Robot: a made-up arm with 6 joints.
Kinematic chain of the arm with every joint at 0, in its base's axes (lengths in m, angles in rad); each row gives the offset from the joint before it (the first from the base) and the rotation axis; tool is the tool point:
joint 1: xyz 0 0 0.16 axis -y
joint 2: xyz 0.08 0 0.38 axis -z
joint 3: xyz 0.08 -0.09 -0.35 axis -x
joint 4: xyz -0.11 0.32 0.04 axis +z
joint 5: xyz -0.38 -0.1 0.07 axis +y
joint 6: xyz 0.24 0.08 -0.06 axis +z
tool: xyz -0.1 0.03 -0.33
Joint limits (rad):
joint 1: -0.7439..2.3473
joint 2: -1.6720..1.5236
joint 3: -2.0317..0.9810
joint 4: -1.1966..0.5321
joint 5: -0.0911..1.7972
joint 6: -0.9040..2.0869
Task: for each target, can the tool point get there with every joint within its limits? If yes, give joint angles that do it. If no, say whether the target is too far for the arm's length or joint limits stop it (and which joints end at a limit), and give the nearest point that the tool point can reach.
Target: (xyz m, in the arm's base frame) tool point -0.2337 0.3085 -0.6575
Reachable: yes | joints 1.8612 -0.2298 -0.6989 -0.4510 1.6267 -0.5739
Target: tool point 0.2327 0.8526 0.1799
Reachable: yes | joints 0.7871 1.2065 0.2421 -0.2677 1.4862 0.1536
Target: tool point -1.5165 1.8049 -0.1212
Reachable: no: too far | nearest point -0.7474 0.8093 0.0295 | short by 1.267 m
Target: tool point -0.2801 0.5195 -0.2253
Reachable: yes | joints 1.1010 0.6495 -0.9085 0.1322 1.4095 0.9319
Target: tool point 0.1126 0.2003 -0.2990
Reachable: yes | joints 1.0121 0.7813 0.6602 0.0573 0.5335 1.4337
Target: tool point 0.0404 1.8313 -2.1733
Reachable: no: too far | nearest point 0.0335 0.6471 -0.7199 | short by 1.875 m
